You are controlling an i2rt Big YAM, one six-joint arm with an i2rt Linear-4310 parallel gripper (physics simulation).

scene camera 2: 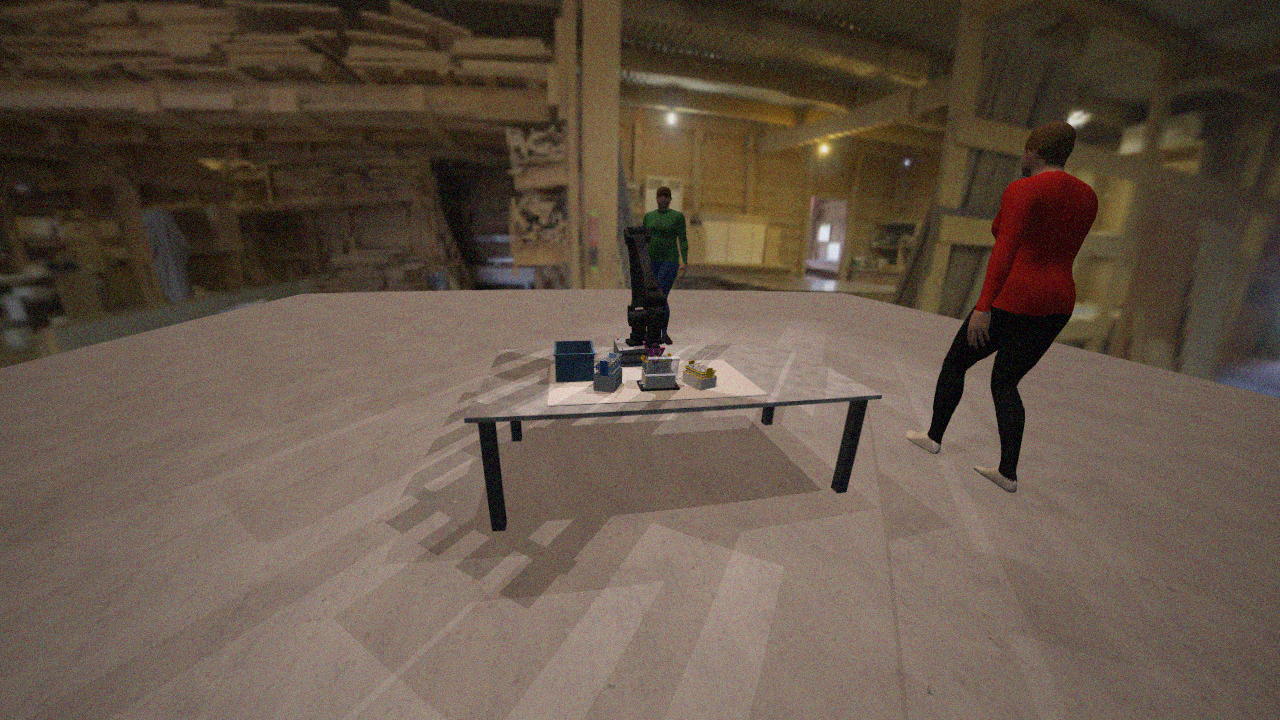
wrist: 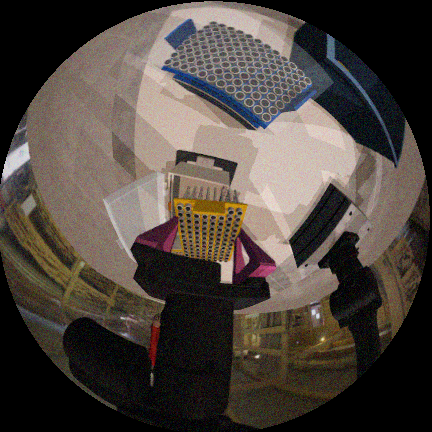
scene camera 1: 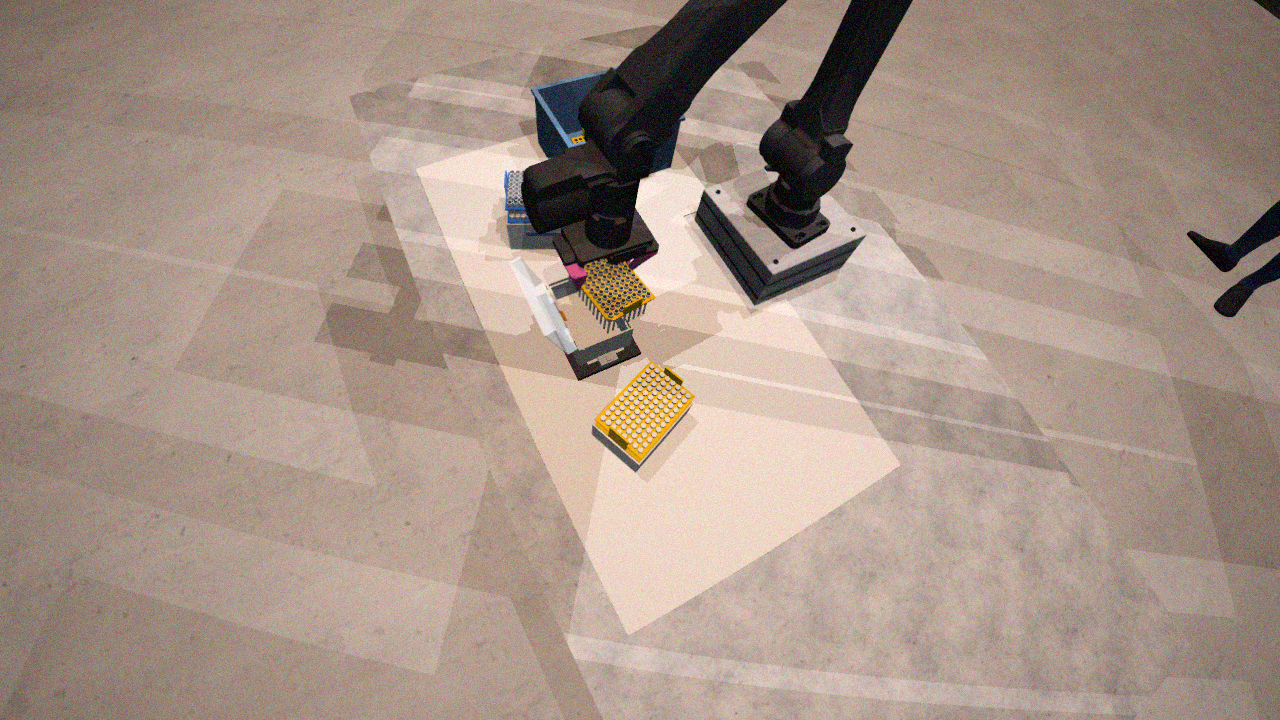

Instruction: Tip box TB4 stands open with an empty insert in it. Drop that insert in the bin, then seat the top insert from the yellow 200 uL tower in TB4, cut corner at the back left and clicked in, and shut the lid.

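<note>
My gripper (scene camera 1: 610, 268) (wrist: 208, 222) is shut on the yellow top insert (scene camera 1: 621, 291) (wrist: 210, 206), with its magenta fingers at two opposite sides. The insert is loaded with tips that hang below its plate. It is over the open tip box TB4 (scene camera 1: 614, 345) (scene camera 2: 659, 379) (wrist: 201, 173), above the rim. I cannot tell which corner is cut. TB4's clear lid (scene camera 1: 541, 306) (wrist: 134, 212) stands open on the left side. The yellow tower (scene camera 1: 644, 411) (scene camera 2: 699, 380) stands in front of TB4. The blue bin (scene camera 1: 553, 125) (scene camera 2: 573, 362) (wrist: 359, 102) holds a yellow insert (scene camera 1: 577, 139), mostly hidden by the arm.
A blue tip tower (scene camera 1: 516, 212) (scene camera 2: 607, 376) (wrist: 240, 70) stands behind TB4, near the bin, partly hidden by the gripper in scene camera 1. The arm's base block (scene camera 1: 760, 255) (wrist: 320, 225) is to the right of TB4. Two people stand beyond the table (scene camera 2: 805, 400).
</note>
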